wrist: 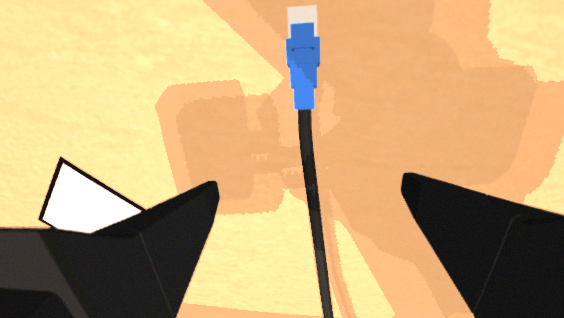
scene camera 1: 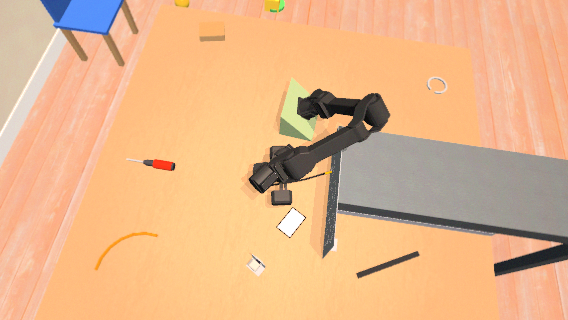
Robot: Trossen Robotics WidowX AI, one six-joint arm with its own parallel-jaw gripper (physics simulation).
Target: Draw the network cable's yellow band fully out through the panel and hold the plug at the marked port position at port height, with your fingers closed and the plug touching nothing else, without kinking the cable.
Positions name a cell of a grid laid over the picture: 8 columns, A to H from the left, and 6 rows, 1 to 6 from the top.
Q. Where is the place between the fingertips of my gripper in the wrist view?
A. E4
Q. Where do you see a white black-edged card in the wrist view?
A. B4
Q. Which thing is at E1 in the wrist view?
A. A network cable plug.
